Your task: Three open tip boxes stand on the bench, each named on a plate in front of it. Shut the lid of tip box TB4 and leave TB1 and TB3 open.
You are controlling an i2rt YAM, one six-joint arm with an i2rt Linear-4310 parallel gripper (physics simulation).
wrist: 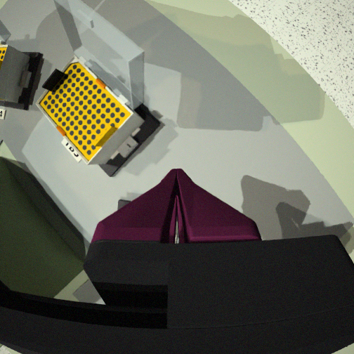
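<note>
My gripper is shut, its two purple fingers meeting at the tips with no object between them. Tip box TB3, with yellow rack and dark holes, is up and left of the fingertips, apart from them. Its clear lid stands open along the upper right side, and its name plate is at its lower left. Part of tip box TB4 shows at the left edge, with a piece of its clear lid and a plate ending in 4. How far that lid is open is cut off. TB1 is not recognisable in the wrist view.
A large dark green block with sloping sides stands at the lower left, left of my fingers. A small dark corner of something shows just behind the left finger. Speckled floor lies beyond the bench's curved pale green edge at upper right.
</note>
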